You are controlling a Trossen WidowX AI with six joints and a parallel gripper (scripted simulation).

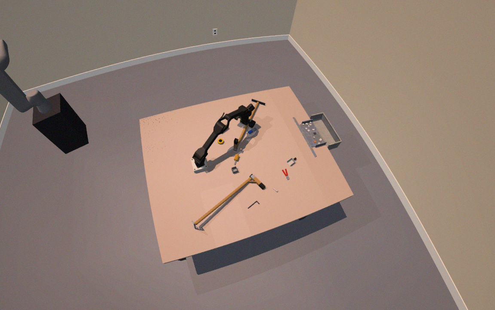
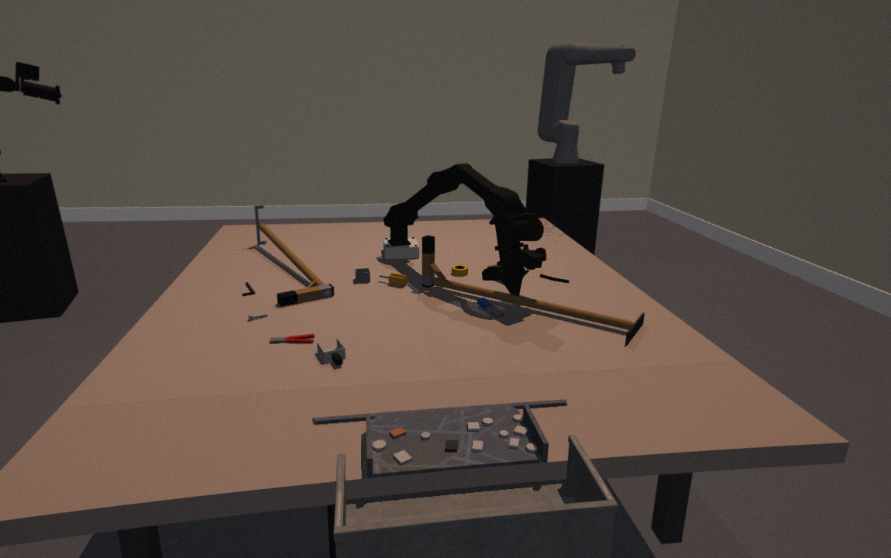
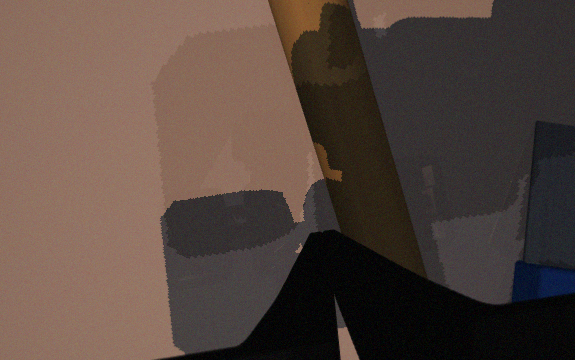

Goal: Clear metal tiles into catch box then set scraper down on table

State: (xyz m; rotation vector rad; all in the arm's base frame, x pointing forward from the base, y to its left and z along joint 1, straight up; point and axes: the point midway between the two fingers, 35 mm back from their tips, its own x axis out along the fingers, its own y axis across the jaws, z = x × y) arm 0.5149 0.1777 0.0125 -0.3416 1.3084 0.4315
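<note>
Now: the long scraper 5 cm above my gripper tip and 2 cm ahead of it. From my gripper tip the other things lie so: yellow tape roll 27 cm behind, 6 cm to the right; then blue-handled putty knife 9 cm to the right, 2 cm ahead, 1 cm below; then wood block 19 cm behind, 4 cm to the left.
</note>
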